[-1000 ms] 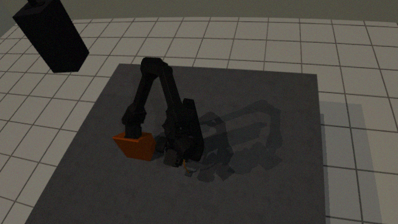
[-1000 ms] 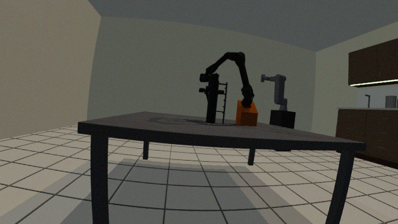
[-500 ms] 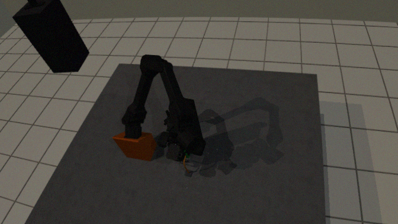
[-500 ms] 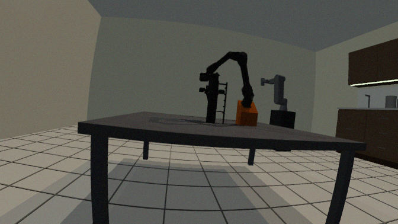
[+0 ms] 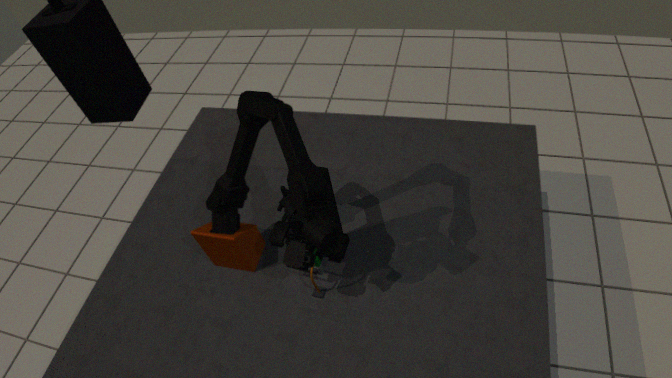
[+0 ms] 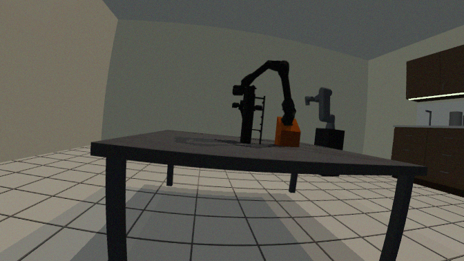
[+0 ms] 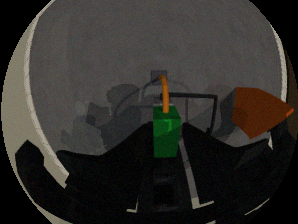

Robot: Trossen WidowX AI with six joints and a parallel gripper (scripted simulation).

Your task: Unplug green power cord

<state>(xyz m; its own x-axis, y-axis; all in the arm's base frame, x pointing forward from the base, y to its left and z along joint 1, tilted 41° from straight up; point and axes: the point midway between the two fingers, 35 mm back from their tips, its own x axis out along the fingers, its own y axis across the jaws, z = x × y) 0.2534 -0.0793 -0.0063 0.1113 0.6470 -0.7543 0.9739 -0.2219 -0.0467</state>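
The green plug is 3 cm to the left of my gripper tip.
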